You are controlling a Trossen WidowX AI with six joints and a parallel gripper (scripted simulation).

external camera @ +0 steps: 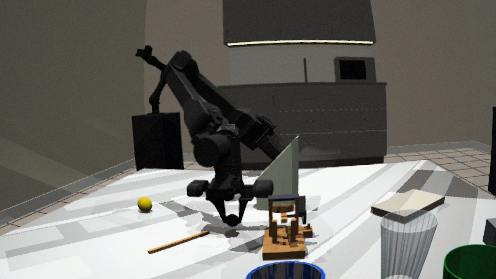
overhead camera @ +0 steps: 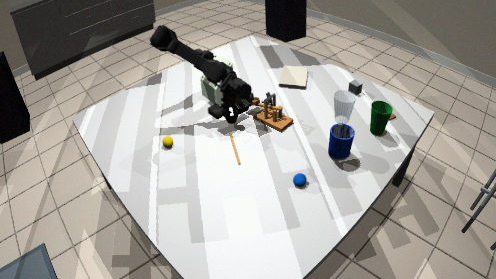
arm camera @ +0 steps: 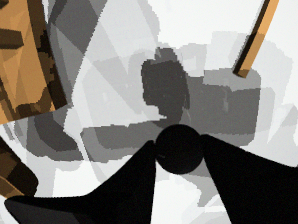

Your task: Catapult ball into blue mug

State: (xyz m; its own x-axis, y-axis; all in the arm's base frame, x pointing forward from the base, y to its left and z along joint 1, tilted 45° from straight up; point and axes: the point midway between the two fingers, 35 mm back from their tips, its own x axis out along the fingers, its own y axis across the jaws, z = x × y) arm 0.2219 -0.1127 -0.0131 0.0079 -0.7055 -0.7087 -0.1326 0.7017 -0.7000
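Now: gripper tip 50 mm short of the wooden catapult, 150 mm to the right of it and 40 mm below it. From my gripper tip the other things lie so: black ball 10 mm above; then wooden stick 130 mm ahead, 80 mm to the right, 10 mm below; then yellow ball 40 mm behind, 270 mm to the right, 10 mm above.
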